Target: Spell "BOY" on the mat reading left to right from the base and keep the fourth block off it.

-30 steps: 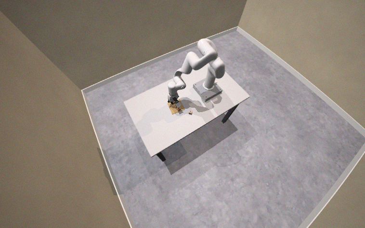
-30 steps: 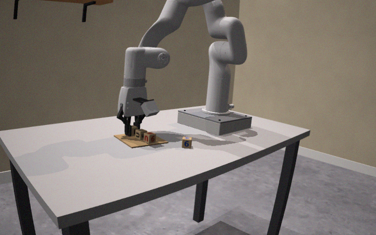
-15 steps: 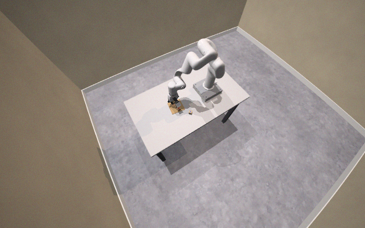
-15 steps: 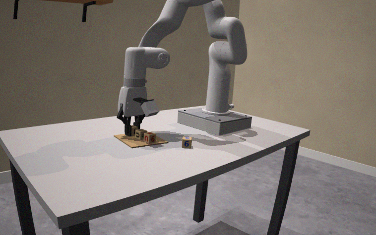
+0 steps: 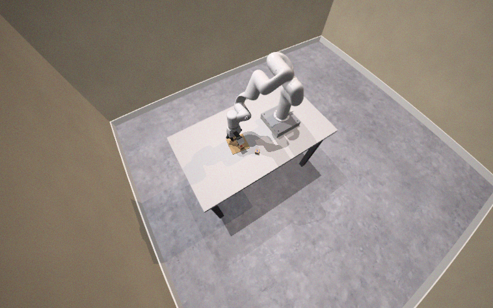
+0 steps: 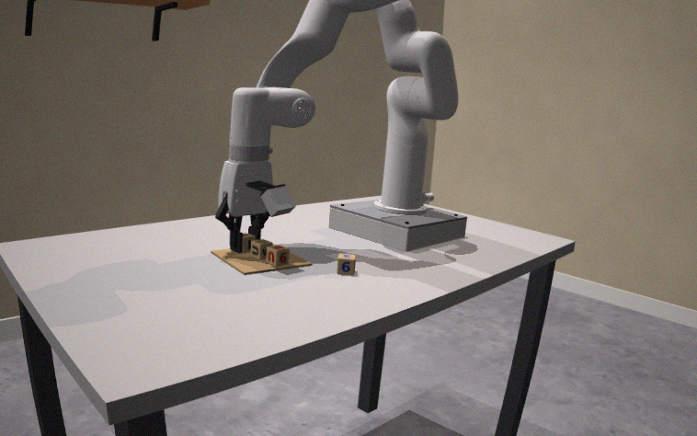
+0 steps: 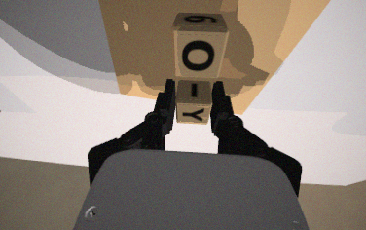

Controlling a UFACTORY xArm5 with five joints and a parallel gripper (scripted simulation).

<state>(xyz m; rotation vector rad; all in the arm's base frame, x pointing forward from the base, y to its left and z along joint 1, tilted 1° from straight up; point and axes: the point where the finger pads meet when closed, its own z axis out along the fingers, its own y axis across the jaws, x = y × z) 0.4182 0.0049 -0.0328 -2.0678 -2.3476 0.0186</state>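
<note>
The wooden block lies 50 mm to the left of my hand, 10 mm below it and 10 mm behind it. Round my hand: tan mat 50 mm to the left, 20 mm below.
</note>
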